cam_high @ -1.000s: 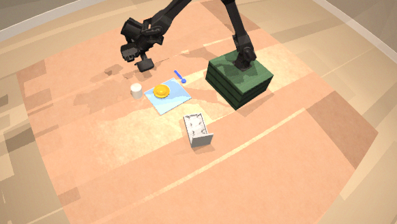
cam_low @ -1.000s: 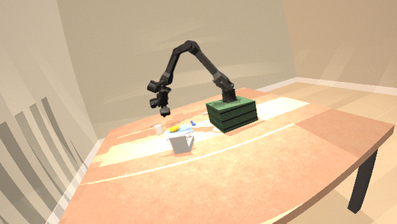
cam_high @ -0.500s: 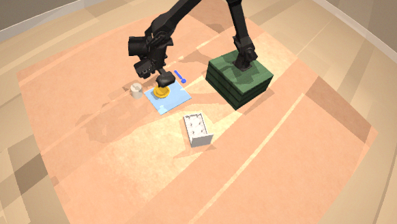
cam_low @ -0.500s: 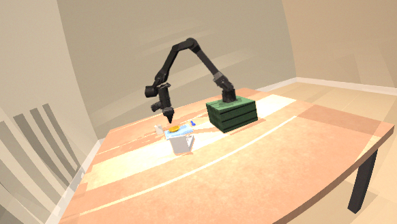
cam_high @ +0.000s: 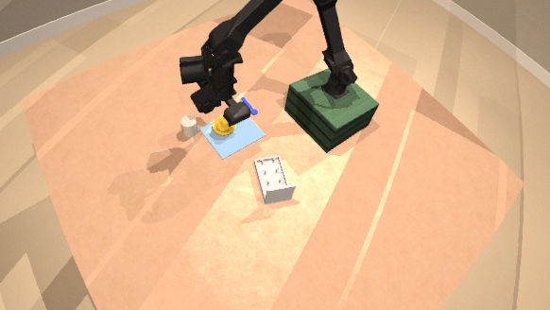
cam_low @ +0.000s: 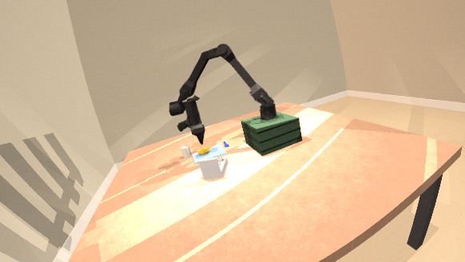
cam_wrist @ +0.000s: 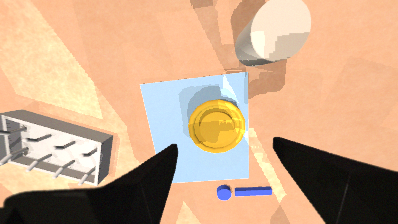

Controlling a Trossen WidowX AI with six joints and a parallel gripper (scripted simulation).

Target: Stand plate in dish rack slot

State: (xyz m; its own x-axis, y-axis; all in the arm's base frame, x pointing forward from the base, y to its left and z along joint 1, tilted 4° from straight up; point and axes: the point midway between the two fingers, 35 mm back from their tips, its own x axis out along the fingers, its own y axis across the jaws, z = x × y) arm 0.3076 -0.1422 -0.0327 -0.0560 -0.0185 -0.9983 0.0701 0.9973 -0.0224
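Now: gripper tip 50 mm above the yellow plate. The rest, counted from my gripper tip: white cylinder: 80 mm ahead, 50 mm to the right, 40 mm below; light blue mat: 60 mm below, 30 mm to the left, 20 mm behind; blue spoon: 120 mm behind, 60 mm below, 20 mm to the right.
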